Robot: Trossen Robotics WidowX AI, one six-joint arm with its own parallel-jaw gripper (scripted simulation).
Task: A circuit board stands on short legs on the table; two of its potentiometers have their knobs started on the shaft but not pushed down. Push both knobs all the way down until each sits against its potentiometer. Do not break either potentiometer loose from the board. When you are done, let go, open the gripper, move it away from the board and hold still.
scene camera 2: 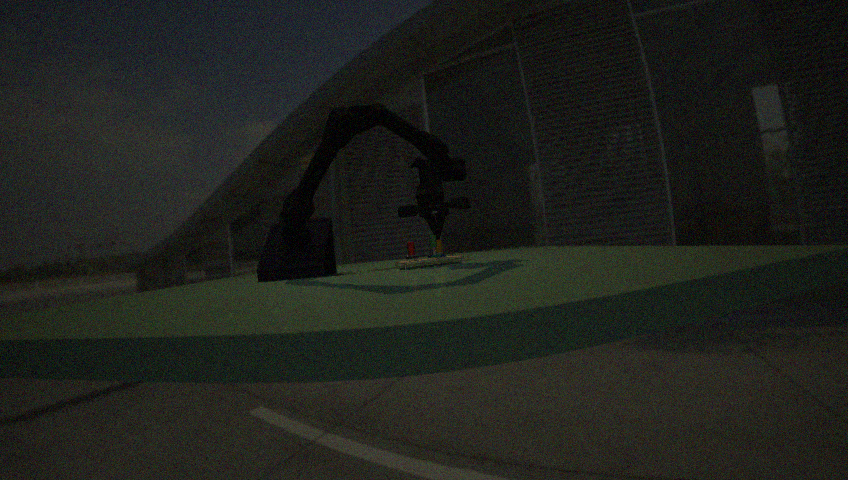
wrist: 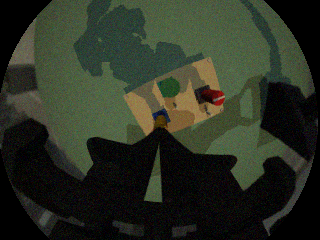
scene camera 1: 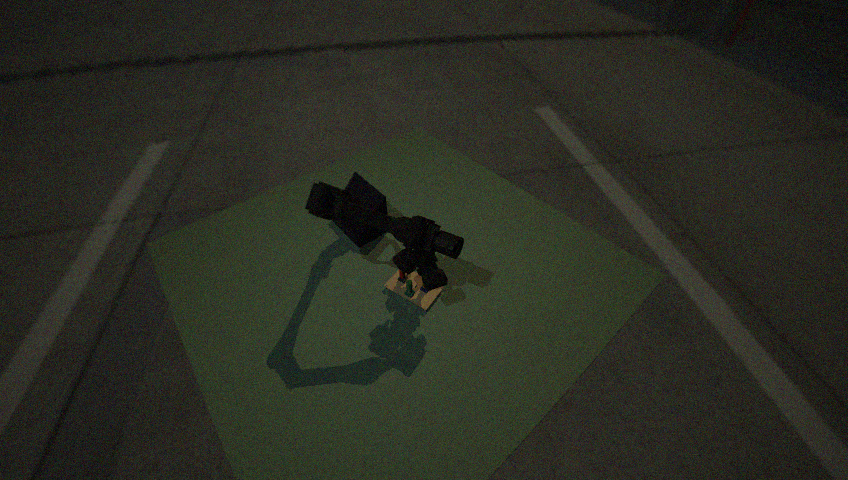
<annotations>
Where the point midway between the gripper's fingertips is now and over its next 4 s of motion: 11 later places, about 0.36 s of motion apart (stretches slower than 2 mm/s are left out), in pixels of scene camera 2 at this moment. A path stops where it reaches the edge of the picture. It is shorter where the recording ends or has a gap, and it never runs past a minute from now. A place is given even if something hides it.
The gripper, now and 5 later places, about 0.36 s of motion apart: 437,239; 437,239; 437,237; 435,235; 402,228; 373,232
</annotations>
